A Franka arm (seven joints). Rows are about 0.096 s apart.
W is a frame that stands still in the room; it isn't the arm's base.
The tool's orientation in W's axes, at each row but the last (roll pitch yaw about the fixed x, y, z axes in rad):
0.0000 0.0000 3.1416
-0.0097 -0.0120 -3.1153
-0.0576 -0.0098 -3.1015
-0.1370 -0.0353 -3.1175
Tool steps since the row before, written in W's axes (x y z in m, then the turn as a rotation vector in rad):
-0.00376 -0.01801 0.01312 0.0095 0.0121 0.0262
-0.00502 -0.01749 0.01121 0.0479 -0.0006 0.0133
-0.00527 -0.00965 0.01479 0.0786 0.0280 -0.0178
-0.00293 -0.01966 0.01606 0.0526 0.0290 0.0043
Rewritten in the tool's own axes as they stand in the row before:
0.00376 0.01801 0.01312 -0.0095 -0.0121 0.0262
0.00561 0.01724 0.01131 -0.0477 0.0017 0.0139
0.00580 0.00857 0.01525 -0.0798 -0.0238 -0.0184
0.00397 0.01722 0.01846 -0.0531 -0.0283 0.0023

